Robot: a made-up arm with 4 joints. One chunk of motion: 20 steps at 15 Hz.
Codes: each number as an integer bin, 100 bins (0 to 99) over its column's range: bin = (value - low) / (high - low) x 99, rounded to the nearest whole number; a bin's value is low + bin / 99 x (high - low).
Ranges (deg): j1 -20..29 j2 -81..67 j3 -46..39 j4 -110..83
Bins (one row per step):
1: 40 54 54 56
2: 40 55 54 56
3: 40 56 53 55
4: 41 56 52 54
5: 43 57 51 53
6: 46 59 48 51
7: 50 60 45 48
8: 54 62 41 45
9: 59 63 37 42
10: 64 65 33 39
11: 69 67 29 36
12: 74 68 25 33
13: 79 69 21 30
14: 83 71 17 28
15: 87 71 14 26
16: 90 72 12 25
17: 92 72 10 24
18: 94 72 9 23
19: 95 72 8 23
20: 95 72 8 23
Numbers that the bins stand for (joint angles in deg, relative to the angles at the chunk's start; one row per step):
1: -0.20 -0.27 0.36 -0.83
2: -0.20 1.22 0.36 -0.83
3: -0.20 2.72 -0.49 -2.78
4: 0.29 2.72 -1.35 -4.73
5: 1.28 4.21 -2.21 -6.68
6: 2.77 7.20 -4.79 -10.58
7: 4.75 8.70 -7.36 -16.42
8: 6.73 11.69 -10.80 -22.27
9: 9.20 13.18 -14.23 -28.12
10: 11.68 16.17 -17.67 -33.97
11: 14.15 19.16 -21.10 -39.82
12: 16.63 20.66 -24.54 -45.67
13: 19.10 22.15 -27.97 -51.52
14: 21.08 25.14 -31.40 -55.41
15: 23.06 25.14 -33.98 -59.31
16: 24.55 26.64 -35.70 -61.26
17: 25.54 26.64 -37.41 -63.21
18: 26.53 26.64 -38.27 -65.16
19: 27.02 26.64 -39.13 -65.16
20: 27.02 26.64 -39.13 -65.16

